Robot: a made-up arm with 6 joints. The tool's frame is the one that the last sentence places.
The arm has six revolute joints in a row. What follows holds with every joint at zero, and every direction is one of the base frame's. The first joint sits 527.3 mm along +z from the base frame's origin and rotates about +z. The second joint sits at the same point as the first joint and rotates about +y. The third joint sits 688 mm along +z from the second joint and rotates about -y. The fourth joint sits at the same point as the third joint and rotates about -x. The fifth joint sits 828.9 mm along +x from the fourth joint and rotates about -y. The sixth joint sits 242.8 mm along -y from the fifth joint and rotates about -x. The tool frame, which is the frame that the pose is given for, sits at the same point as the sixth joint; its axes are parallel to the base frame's.
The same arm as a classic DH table. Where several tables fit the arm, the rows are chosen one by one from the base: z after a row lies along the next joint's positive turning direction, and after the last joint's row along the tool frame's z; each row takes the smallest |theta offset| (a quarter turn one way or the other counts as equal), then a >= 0, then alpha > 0; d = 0 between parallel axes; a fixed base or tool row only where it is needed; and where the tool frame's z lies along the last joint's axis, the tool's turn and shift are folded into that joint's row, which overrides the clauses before.
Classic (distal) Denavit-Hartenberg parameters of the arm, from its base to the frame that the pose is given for. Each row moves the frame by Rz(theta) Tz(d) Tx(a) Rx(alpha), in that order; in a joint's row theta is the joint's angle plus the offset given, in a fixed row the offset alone. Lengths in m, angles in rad.
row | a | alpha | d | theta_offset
joint 1 | 0 | -1.5708 | 0.5273 | 0
joint 2 | 0.688 | 3.1416 | 0 | -1.5708
joint 3 | 0 | -1.5708 | 0 | 0
joint 4 | 0 | 1.5708 | -0.8289 | 0
joint 5 | 0 | -1.5708 | 0.2428 | 0
joint 6 | 0 | 1.5708 | 0 | 1.5708
tool (fixed) | 0 | 0 | 0 | -1.5708

